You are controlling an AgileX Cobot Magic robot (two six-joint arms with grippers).
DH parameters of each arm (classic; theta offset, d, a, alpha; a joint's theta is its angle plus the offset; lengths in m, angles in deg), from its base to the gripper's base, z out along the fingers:
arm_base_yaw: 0 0.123 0 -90
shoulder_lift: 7.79 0 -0.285 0
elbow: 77.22 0 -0.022 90
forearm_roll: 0 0.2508 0 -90
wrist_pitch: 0 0 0.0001 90
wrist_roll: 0 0.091 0 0
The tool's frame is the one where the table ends.
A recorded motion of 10 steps. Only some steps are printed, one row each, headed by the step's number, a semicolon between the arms.
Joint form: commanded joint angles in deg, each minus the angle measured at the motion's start. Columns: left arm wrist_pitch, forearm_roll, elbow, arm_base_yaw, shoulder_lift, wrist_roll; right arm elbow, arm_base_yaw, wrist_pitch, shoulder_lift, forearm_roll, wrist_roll.
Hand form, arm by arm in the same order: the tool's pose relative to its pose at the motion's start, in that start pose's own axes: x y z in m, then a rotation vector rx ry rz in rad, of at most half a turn. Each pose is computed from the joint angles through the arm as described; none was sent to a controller.
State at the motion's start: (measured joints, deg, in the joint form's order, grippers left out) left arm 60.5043 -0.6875 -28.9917 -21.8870 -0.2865 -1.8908; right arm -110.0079 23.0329 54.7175 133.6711 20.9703 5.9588
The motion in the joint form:
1: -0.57 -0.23 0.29 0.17 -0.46 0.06; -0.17 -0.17 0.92 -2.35 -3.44 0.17
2: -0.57 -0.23 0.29 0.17 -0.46 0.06; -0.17 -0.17 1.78 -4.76 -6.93 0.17
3: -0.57 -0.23 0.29 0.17 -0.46 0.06; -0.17 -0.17 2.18 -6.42 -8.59 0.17
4: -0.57 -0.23 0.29 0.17 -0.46 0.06; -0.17 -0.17 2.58 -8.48 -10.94 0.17
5: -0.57 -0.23 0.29 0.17 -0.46 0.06; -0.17 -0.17 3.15 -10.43 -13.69 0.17
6: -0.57 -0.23 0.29 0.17 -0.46 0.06; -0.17 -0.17 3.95 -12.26 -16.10 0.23
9: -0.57 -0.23 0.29 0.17 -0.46 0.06; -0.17 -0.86 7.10 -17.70 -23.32 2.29
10: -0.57 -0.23 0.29 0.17 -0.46 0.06; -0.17 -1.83 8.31 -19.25 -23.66 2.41
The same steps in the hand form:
1: 0.0007 -0.0003 0.0001 0.0013 -0.0129 -0.0022; -0.0028 0.0014 -0.0200 0.0388 -0.0307 -0.0405
2: 0.0007 -0.0003 0.0001 0.0013 -0.0129 -0.0022; -0.0041 0.0035 -0.0398 0.0800 -0.0607 -0.0840
3: 0.0007 -0.0003 0.0001 0.0013 -0.0129 -0.0022; -0.0047 0.0059 -0.0534 0.0979 -0.0839 -0.1058
4: 0.0007 -0.0003 0.0001 0.0013 -0.0129 -0.0022; -0.0053 0.0083 -0.0705 0.1248 -0.1154 -0.1343
5: 0.0007 -0.0003 0.0001 0.0013 -0.0129 -0.0022; -0.0052 0.0096 -0.0869 0.1597 -0.1434 -0.1641
6: 0.0007 -0.0003 0.0001 0.0013 -0.0129 -0.0022; -0.0044 0.0108 -0.1024 0.1916 -0.1655 -0.1875
9: 0.0007 -0.0003 0.0001 0.0013 -0.0129 -0.0022; 0.0001 0.0079 -0.1502 0.2952 -0.2282 -0.2015
10: 0.0007 -0.0003 0.0001 0.0013 -0.0129 -0.0022; 0.0016 0.0033 -0.1648 0.3053 -0.2387 -0.1860

